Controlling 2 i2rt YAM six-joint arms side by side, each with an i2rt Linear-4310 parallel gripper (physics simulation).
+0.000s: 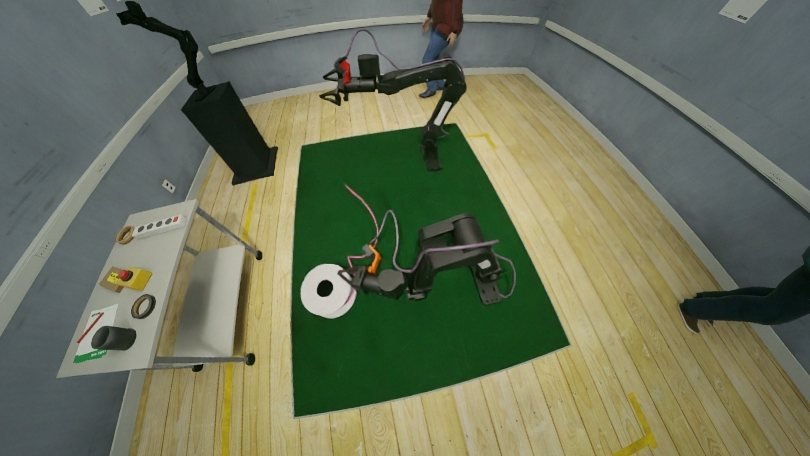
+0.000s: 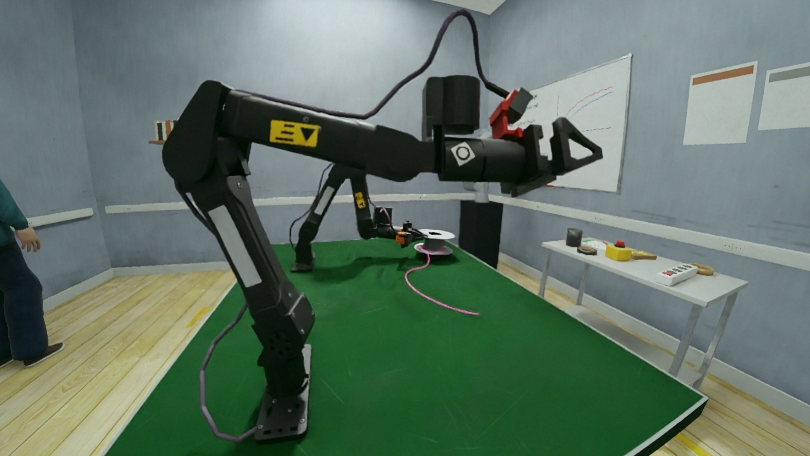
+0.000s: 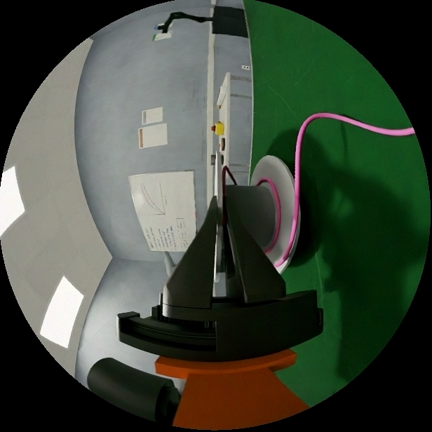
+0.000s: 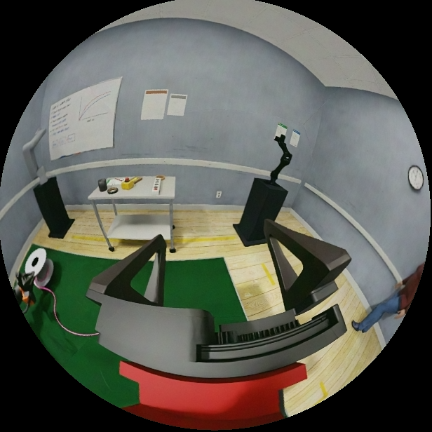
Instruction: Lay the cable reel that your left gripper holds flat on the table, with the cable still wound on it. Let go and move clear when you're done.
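Seen in the pictures: left gripper, fingertip midpoint: (image 1: 338,272) (image 2: 428,237); right gripper, fingertip midpoint: (image 1: 321,87) (image 2: 576,166); left arm's base, link origin: (image 1: 482,276) (image 2: 304,262); right arm's base, link origin: (image 1: 430,156) (image 2: 288,386).
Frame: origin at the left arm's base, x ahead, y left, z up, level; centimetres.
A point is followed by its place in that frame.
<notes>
The cable reel (image 1: 312,291) @[y -2.1, x 56.5, z 9.2 cm] (image 2: 435,244) @[y -6.4, x 51.3, z 6.1 cm] (image 3: 255,205) (image 4: 35,252) has two white flanges, one above the other, and a grey hub. It is about level and low over the green table (image 1: 368,362) @[y 20.1, x 43.1, z 0.0 cm] (image 2: 510,373) @[y -68.8, x 42.4, z 0.0 cm]; whether it touches is unclear. My left gripper (image 1: 343,274) @[y -6.9, x 48.1, z 9.5 cm] (image 2: 423,232) @[y -6.9, x 48.1, z 9.5 cm] (image 3: 220,200) is shut on the upper flange's rim. The pink cable (image 1: 365,205) @[y -38.1, x 37.8, z 0.3 cm] (image 2: 453,309) @[y -44.9, x 41.9, z 0.0 cm] (image 3: 300,145) shows one turn round the hub, crosses the lower flange's rim and trails over the table to a free end. My right gripper (image 1: 321,86) @[y -70.6, x 47.6, z 36.2 cm] (image 4: 212,232) is open and empty, high and far from the reel.
The reel is near the table's long edge, beside a white trolley (image 1: 192,205) (image 2: 736,290) that stands off the table and carries small items. A black pedestal (image 1: 226,135) with a small arm stands on the floor. People stand beyond the table.
</notes>
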